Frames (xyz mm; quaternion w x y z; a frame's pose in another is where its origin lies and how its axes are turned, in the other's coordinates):
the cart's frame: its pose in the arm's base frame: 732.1 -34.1 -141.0 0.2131 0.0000 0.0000 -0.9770
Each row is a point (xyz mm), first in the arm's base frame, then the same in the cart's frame.
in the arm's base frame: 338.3 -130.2 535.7
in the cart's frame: 398.0 -76.6 676.7
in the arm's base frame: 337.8 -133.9 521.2
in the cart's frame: 400.0 -73.5 662.2
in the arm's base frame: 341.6 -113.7 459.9
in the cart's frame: 388.2 -90.2 600.9
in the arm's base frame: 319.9 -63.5 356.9
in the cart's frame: 387.0 -144.9 497.9
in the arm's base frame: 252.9 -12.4 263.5
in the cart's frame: 426.6 -219.3 404.5
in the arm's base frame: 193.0 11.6 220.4
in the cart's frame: 471.1 -266.0 361.4
